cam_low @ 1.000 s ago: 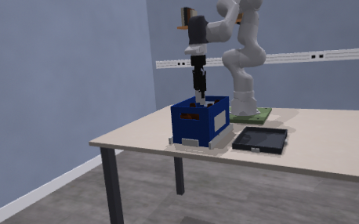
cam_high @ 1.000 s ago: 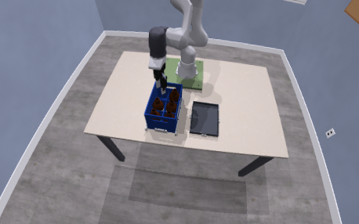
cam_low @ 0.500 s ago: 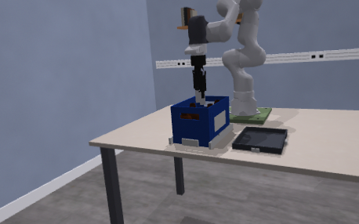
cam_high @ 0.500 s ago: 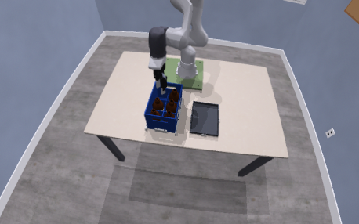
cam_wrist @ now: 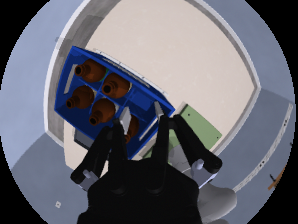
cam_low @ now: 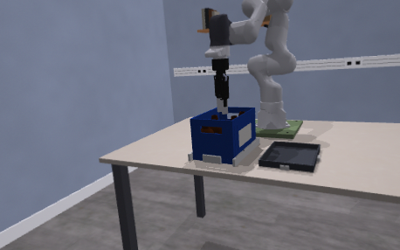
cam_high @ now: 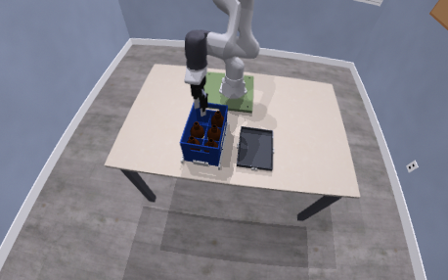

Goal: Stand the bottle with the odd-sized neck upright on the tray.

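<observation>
The bottle is 100 mm below my hand, 90 mm to the left of it and 10 mm ahead of it. Round my hand: blue crate: 100 mm below, 90 mm ahead, 30 mm to the left; then dark tray: 300 mm to the left, 170 mm below, 130 mm ahead.
</observation>
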